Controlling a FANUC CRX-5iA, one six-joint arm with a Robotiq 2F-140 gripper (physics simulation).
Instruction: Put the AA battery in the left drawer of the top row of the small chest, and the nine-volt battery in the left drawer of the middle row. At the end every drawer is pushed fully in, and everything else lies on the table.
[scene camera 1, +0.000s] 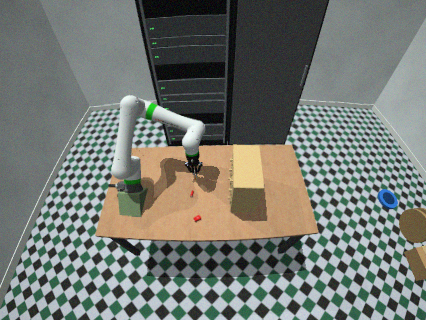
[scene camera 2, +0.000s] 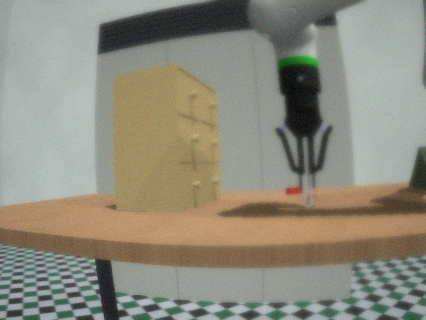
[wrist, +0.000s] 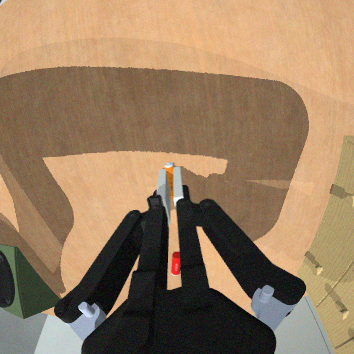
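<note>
My gripper points down low over the table and is shut on the orange AA battery, whose silvery end shows between the fingertips in the wrist view. Whether the battery touches the table cannot be told. The red block-shaped nine-volt battery lies on the table, on the side towards scene camera 1. The tan small chest stands to the right in scene camera 1. Its knobbed drawer fronts face the gripper's side, and the drawers look pushed in.
A short red cylinder lies on the table between the gripper and the nine-volt battery. The arm's green base block stands at the left in scene camera 1. A dark server cabinet stands behind the table.
</note>
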